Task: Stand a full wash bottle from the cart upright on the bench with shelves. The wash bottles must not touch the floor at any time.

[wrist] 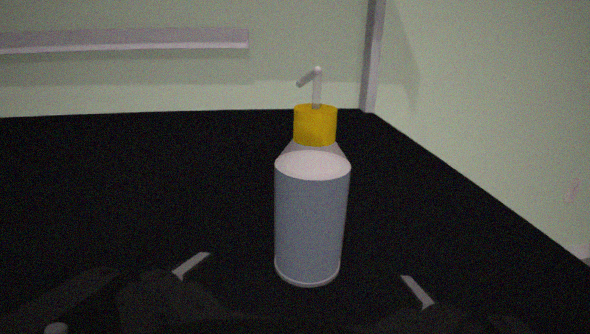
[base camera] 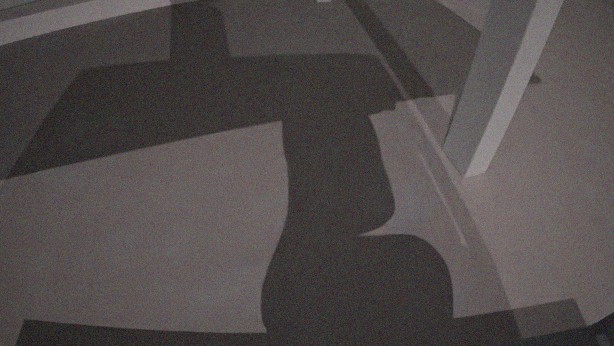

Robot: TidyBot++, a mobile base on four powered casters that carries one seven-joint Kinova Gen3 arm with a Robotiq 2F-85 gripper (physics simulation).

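Places are measured from the arm's base along level axes (x ahead, y left, z up), in metres.
Pixels of known places: gripper, fingertip midpoint: [wrist: 301, 285].
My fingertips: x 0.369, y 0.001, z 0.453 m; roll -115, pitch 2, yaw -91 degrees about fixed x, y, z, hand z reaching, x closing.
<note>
Ahead of a thing's pixels: the offset from my fingertips to its top centre. "*": to the spot under its first point. Level surfaces: height alone.
A full wash bottle {0.087 m up, 0.128 m ahead, 0.003 m left} [wrist: 310, 220] with a yellow cap and a bent spout stands upright on the black bench top {0.087 m down} [wrist: 150, 175] in the wrist view. Its blue-grey body shows whole, down to the base. My gripper [wrist: 301, 285] is open, with its fingertips at the lower left and lower right of the wrist view. The bottle stands beyond the fingertips, apart from them. The cart does not show in either view.
In the wrist view a shelf [wrist: 125, 41] runs along the pale green wall at the upper left, and an upright post [wrist: 371, 60] stands at the bench's back right corner. In the base camera view a pale leg {* 0.714 m down, 0.041 m ahead, 0.236 m right} [base camera: 492, 90] meets the floor at the right.
</note>
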